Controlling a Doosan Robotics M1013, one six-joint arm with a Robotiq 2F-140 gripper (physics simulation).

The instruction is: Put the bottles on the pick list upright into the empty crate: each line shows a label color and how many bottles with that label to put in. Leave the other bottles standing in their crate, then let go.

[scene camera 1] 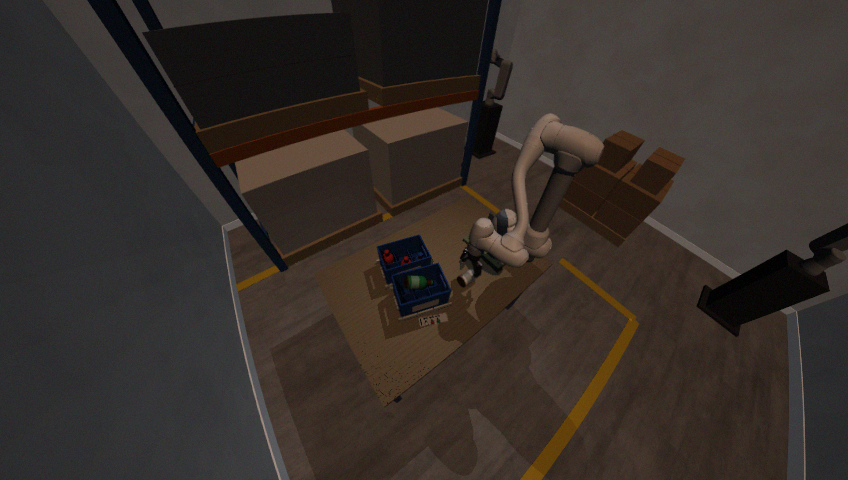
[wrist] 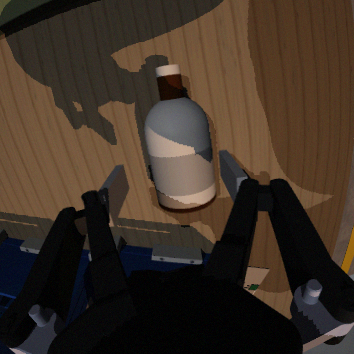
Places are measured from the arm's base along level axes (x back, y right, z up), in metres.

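Where they show: gripper, between the fingertips: (scene camera 1: 467,273) (wrist: 171,169).
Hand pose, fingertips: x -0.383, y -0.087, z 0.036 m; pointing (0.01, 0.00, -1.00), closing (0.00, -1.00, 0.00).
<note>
Things, the pixels of their centre, and the offset from my fingertips. "spot": a spot on its surface instead. Level surfaces: height alone.
- white bottle, middle of its body: (wrist: 177,136) (scene camera 1: 470,275) dx +0.024, dy -0.010, dz -0.040 m
- green bottle, middle of its body: (scene camera 1: 419,282) dx -0.291, dy +0.092, dz +0.042 m
- far blue crate, a spot on its surface: (scene camera 1: 383,272) spot: dx -0.407, dy +0.313, dz -0.047 m
- pick list, middle of its body: (wrist: 241,293) (scene camera 1: 433,319) dx -0.320, dy -0.093, dz -0.076 m
- wooden table, height of its surface: dz -0.076 m
A white bottle (scene camera 1: 465,278) (wrist: 180,155) with a grey band, brown neck and white cap lies on its side on the table. My gripper (wrist: 171,169) is open, with its fingers on either side of the bottle's lower half and nothing held. In the scene view, a green bottle (scene camera 1: 415,281) with a pale label lies tilted across the near blue crate (scene camera 1: 424,305). The far blue crate (scene camera 1: 383,272) holds red bottles (scene camera 1: 387,257). The pick list (scene camera 1: 433,320) lies in front of the near crate; its lines are too small to read.
The wooden table (scene camera 1: 357,333) carries both crates, which stand side by side. A dark green base plate (scene camera 1: 493,262) is beneath the arm, behind the white bottle. A storage rack (scene camera 1: 246,217) with large boxes stands behind the table. Brown cartons (scene camera 1: 624,205) are stacked at the right.
</note>
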